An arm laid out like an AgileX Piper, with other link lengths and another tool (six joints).
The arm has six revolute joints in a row. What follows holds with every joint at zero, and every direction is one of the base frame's.
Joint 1 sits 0.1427 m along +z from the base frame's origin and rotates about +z.
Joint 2 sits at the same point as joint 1 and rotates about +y.
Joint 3 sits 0.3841 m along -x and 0.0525 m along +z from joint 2 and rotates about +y.
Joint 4 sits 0.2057 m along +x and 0.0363 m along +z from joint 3 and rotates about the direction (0.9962, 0, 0.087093).
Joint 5 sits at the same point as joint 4 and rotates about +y.
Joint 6 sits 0.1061 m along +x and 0.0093 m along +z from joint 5 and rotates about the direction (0.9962, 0, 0.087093).
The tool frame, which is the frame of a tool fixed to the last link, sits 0.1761 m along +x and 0.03 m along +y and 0.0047 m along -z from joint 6; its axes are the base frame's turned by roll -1.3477, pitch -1.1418 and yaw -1.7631 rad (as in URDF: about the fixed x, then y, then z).
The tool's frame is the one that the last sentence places.
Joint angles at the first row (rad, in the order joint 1, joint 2, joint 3, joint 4, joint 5, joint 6):
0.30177 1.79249 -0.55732 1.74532 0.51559 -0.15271
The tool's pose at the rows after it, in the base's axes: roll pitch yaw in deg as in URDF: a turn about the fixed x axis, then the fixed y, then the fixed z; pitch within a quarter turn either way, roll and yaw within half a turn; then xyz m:
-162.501, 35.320, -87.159, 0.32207, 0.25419, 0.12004
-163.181, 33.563, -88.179, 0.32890, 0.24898, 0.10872
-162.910, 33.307, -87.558, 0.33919, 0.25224, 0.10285
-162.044, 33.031, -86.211, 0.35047, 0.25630, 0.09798
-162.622, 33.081, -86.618, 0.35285, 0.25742, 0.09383
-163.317, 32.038, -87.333, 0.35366, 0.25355, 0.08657
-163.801, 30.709, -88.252, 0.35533, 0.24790, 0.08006
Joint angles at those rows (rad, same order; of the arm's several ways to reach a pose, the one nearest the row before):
0.30178 1.81695 -0.55790 1.74532 0.49039 -0.14850
0.30175 1.84252 -0.57117 1.74533 0.46069 -0.14869
0.30177 1.87580 -0.60257 1.74533 0.45964 -0.15944
0.30177 1.90840 -0.63792 1.74538 0.45965 -0.17850
0.30177 1.92389 -0.64638 1.74528 0.46150 -0.17555
0.30177 1.93543 -0.64635 1.74537 0.44500 -0.17564
0.30178 1.94265 -0.64636 1.74536 0.42102 -0.17172

